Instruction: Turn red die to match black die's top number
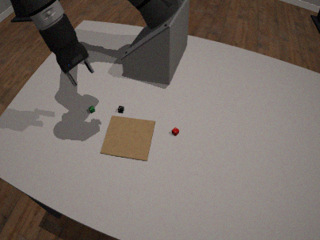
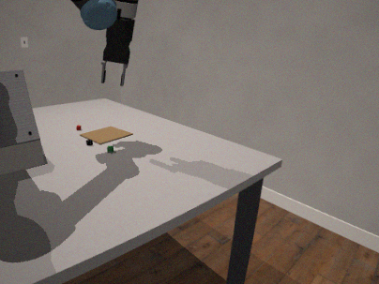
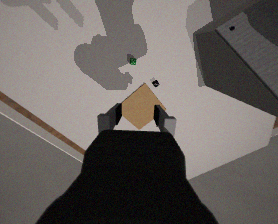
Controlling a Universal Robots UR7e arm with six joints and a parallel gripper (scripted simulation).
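Right now the green die is 40 mm behind my hand, 30 mm to the right of it and 210 mm below it. The rest, counted from my hand: black die (60 mm behind, 70 mm to the left, 210 mm below); then tan mat (30 mm ahead, 120 mm to the left, 210 mm below); then red die (10 mm behind, 260 mm to the left, 210 mm below).
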